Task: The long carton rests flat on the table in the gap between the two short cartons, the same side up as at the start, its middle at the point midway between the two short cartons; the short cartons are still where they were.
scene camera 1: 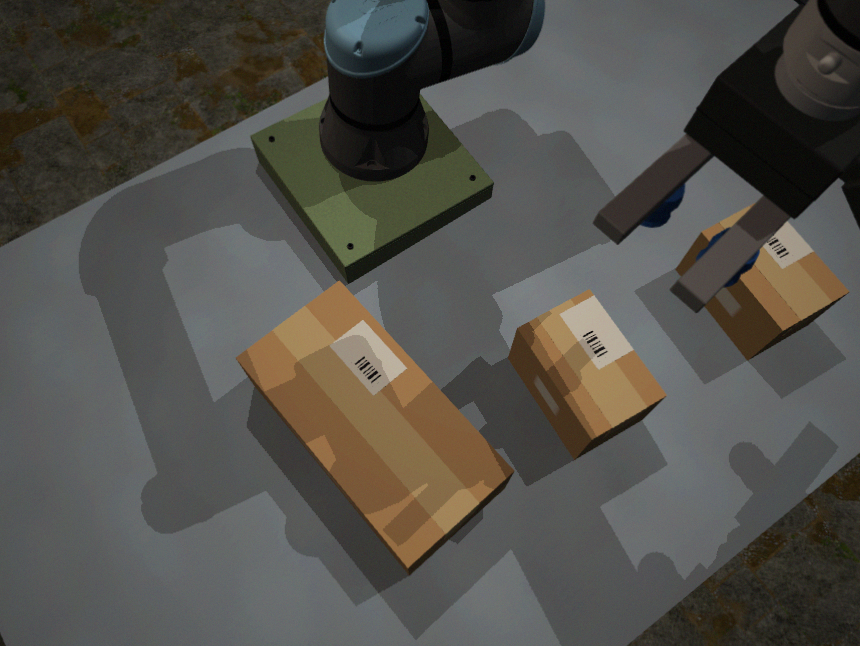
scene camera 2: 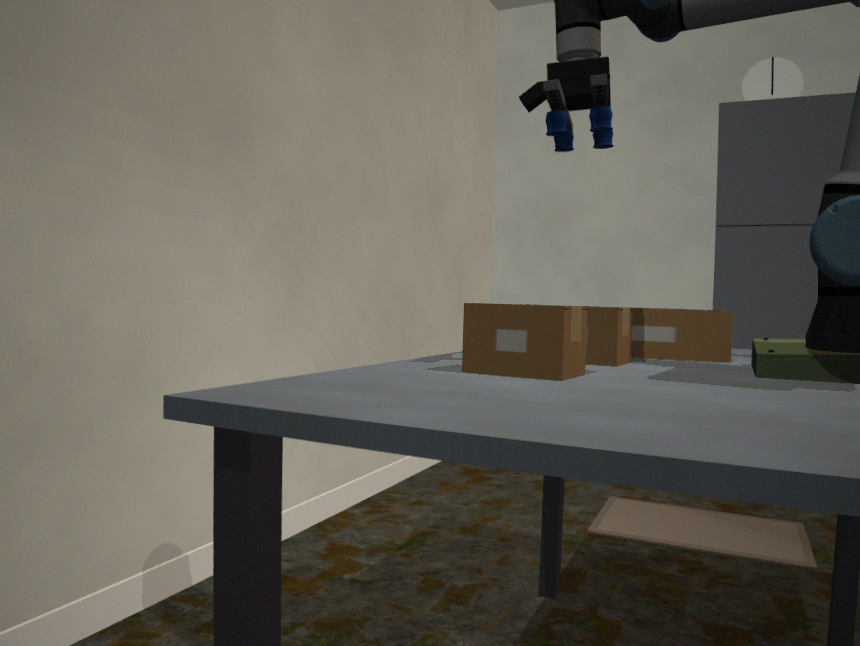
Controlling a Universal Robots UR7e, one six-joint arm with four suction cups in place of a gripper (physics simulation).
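Where they show: hand, its tool point: (scene camera 1: 735, 186) (scene camera 2: 581, 140); arm's base, origin of its link: (scene camera 1: 374, 135) (scene camera 2: 858, 347).
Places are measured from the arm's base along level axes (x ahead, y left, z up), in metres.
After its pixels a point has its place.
Note:
The long carton (scene camera 1: 361, 445) @(z 0.053, x 0.327, y -0.314 m) (scene camera 2: 702, 337) @(z -0.001, x 0.213, y -0.200 m) lies flat on the table, left of both short cartons in scene camera 1, its white barcode label facing up. One short carton (scene camera 1: 615, 385) @(z 0.053, x 0.475, y -0.061 m) (scene camera 2: 606, 337) @(z 0.001, x 0.394, y 0.005 m) stands near the middle, and the other short carton (scene camera 1: 809, 285) @(z 0.053, x 0.555, y 0.203 m) (scene camera 2: 514, 358) @(z -0.023, x 0.513, y 0.251 m) stands farther right in scene camera 1 and nearest in scene camera 2. A gap of table lies between the two short cartons. My gripper (scene camera 1: 695, 232) (scene camera 2: 579, 130) @(z 0.338, x 0.446, y 0.017 m) is open, its blue suction cups hanging high above the table with nothing on them. In scene camera 1 it partly covers the farther right short carton.
The robot's green base plate (scene camera 1: 347, 215) @(z 0.002, x 0.072, y -0.114 m) (scene camera 2: 785, 360) @(z -0.020, x 0.126, y 0.079 m) is on the table (scene camera 1: 62, 333) @(z -0.048, x -0.077, y -0.482 m) (scene camera 2: 417, 410) @(z -0.048, x 0.552, y 0.576 m) near the long carton's upper end in scene camera 1. A wall (scene camera 2: 278, 208) rises behind the table's far side, and a grey cabinet (scene camera 2: 764, 166) stands at the back.

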